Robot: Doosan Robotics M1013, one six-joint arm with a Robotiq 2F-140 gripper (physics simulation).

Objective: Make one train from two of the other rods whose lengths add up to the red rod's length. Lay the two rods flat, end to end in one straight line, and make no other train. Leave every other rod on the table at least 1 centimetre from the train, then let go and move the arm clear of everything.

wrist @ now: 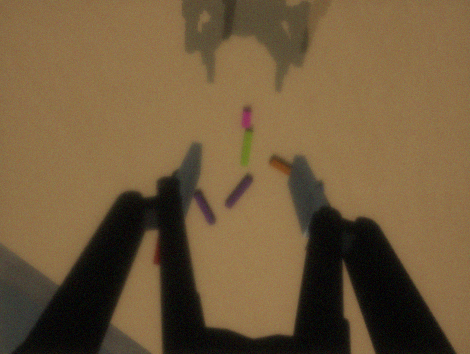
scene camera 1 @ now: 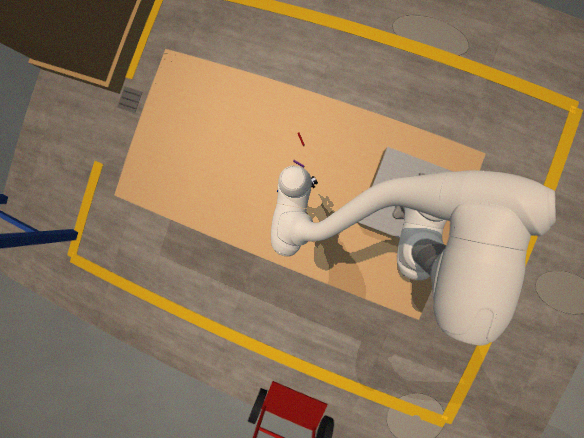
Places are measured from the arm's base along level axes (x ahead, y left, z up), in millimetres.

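Pixels of known places: gripper, fingertip midpoint: (wrist: 246, 163).
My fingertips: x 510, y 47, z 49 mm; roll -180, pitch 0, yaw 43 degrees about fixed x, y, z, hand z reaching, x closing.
Note:
Behind a point stands the place of what it marks.
In the wrist view, a magenta rod (wrist: 246, 118) {x 507, y 50, z -71 mm} and a green rod (wrist: 247, 147) {x 538, y 26, z -72 mm} lie flat end to end, roughly in line; I cannot tell whether they touch. Two purple rods, one tilted (wrist: 239, 191) {x 584, y -27, z -71 mm} just below the green one and another (wrist: 205, 207) {x 573, y -86, z -72 mm} near the left finger, lie apart. An orange rod (wrist: 281, 165) {x 588, y 45, z -72 mm} lies partly behind the right finger. The red rod (scene camera 1: 301, 139) {x 584, y -212, z -71 mm} (wrist: 157, 251) {x 588, y -217, z -71 mm} is mostly hidden by the left finger in the wrist view. My gripper (wrist: 246, 163) {x 510, y 48, z 50 mm} is open and empty above the rods; the arm mostly hides it in the scene view.
In the scene view, a purple rod (scene camera 1: 298, 163) {x 577, y -90, z -72 mm} lies close to the arm's end, and a tiny blue piece (scene camera 1: 278, 190) shows at its left edge. The tan table top (scene camera 1: 200, 125) {x 1142, y -211, z -82 mm} carries a grey plate (scene camera 1: 395, 165) {x 121, y -148, z 4 mm} near the arm's base. A red cart (scene camera 1: 296, 404) stands off the table.

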